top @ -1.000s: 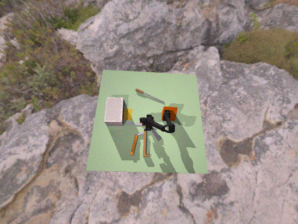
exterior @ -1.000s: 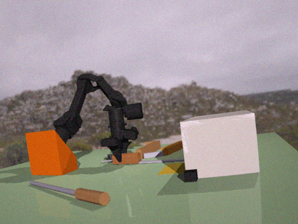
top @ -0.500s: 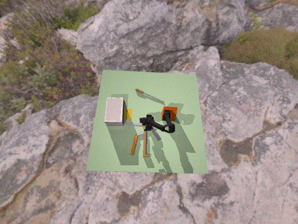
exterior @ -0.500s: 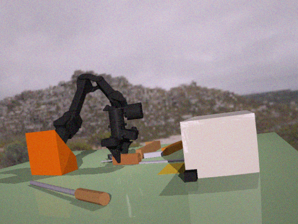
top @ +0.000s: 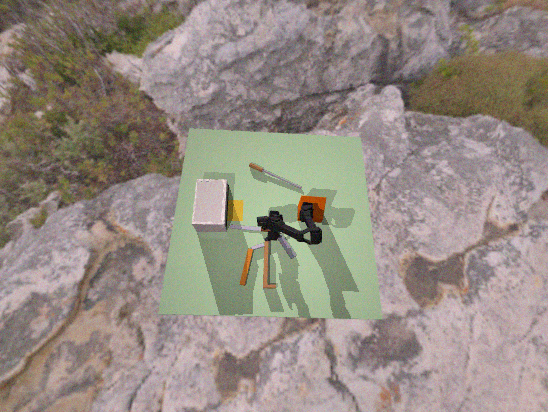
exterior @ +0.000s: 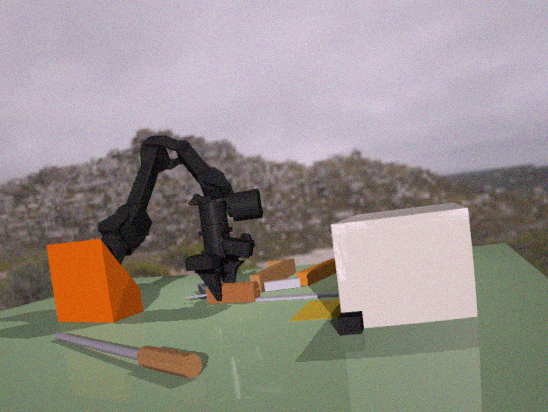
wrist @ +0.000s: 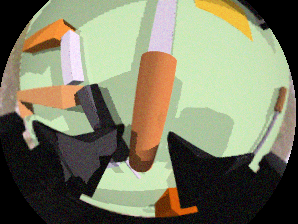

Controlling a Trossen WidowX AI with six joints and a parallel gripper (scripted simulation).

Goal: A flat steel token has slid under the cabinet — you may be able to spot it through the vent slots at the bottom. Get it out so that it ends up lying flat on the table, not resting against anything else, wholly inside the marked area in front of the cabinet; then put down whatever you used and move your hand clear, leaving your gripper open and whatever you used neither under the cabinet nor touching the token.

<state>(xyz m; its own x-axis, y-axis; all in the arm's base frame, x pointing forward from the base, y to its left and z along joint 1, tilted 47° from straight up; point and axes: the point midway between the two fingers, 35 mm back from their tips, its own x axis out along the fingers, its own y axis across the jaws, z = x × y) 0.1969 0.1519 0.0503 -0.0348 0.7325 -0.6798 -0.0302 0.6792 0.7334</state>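
Now: the grey bar 100 mm behind my gripper tip and 100 mm to the left of it. Round my gripper tip: grey token 420 mm ahead, 60 mm to the right, 10 mm below; then orange bar 130 mm ahead, 260 mm to the left, 10 mm above.
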